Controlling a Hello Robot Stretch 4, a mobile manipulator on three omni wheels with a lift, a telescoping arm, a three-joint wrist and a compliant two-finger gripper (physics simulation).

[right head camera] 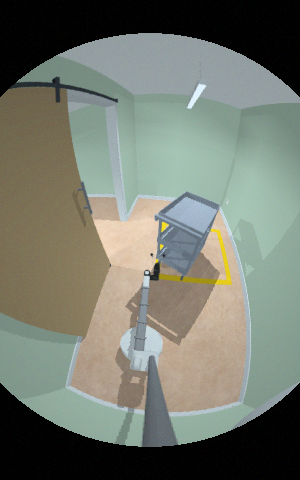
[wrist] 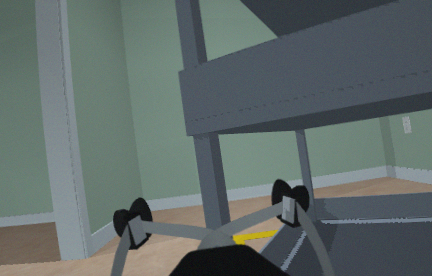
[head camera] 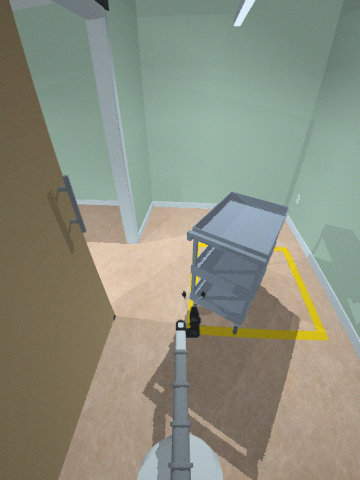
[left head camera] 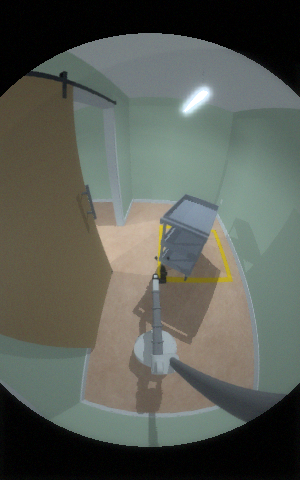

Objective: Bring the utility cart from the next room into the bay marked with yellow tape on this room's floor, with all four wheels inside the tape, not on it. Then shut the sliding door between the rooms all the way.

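Places are measured from the robot's base along level axes (x ahead, y left, z up), in metres.
Pixels of known places: gripper, fingertip midpoint: (right head camera: pixel 157 252) (wrist: pixel 211 205) (head camera: pixel 193 291) (left head camera: pixel 161 255).
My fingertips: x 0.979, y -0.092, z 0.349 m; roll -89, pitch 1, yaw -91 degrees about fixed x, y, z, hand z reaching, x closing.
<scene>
Behind a point stands the place of what it marks.
The grey three-shelf utility cart (head camera: pixel 242 225) {y -0.420, x 1.206, z 0.765 m} (left head camera: pixel 192 215) {y -0.411, x 1.193, z 0.765 m} (right head camera: pixel 192 215) {y -0.430, x 1.162, z 0.766 m} (wrist: pixel 300 80) {y -0.204, x 0.999, z 0.460 m} stands turned at an angle over the yellow tape bay (head camera: pixel 275 334) {y -0.763, x 0.820, z -0.028 m} (left head camera: pixel 210 280) {y -0.817, x 0.802, z -0.028 m} (right head camera: pixel 210 282) {y -0.853, x 0.791, z -0.028 m} (wrist: pixel 257 236) {y -0.288, x 1.932, z -0.028 m}. Its near right wheel (head camera: pixel 235 330) {y -0.419, x 0.826, z 0.056 m} overlaps the near tape line in the head view; its near left corner is by the left line. The far wheels are hidden. My gripper (head camera: pixel 193 294) {y -0.092, x 0.979, z 0.349 m} (left head camera: pixel 162 258) {y -0.092, x 0.979, z 0.349 m} (right head camera: pixel 157 255) {y -0.092, x 0.979, z 0.349 m} (wrist: pixel 211 205) {y -0.092, x 0.979, z 0.349 m} is open, low at that corner; the post shows between its fingertips in the wrist view. The brown sliding door (head camera: pixel 40 300) {y 0.602, x 0.565, z 0.821 m} (left head camera: pixel 45 225) {y 0.607, x 0.520, z 1.191 m} (right head camera: pixel 40 215) {y 0.605, x 0.532, z 1.208 m} stands partly open.
A bar handle (head camera: pixel 75 205) {y 0.503, x 0.926, z 1.078 m} (left head camera: pixel 90 202) {y 0.506, x 0.925, z 1.075 m} (right head camera: pixel 86 198) {y 0.504, x 0.928, z 1.069 m} is on the door's face. The white door post (head camera: pixel 110 125) {y 0.595, x 1.973, z 1.283 m} (left head camera: pixel 112 165) {y 0.574, x 1.971, z 1.114 m} (right head camera: pixel 116 165) {y 0.562, x 1.970, z 1.054 m} (wrist: pixel 55 125) {y 0.591, x 1.972, z 0.620 m} stands beyond the opening. Green walls rise behind and to the right of the cart.
</scene>
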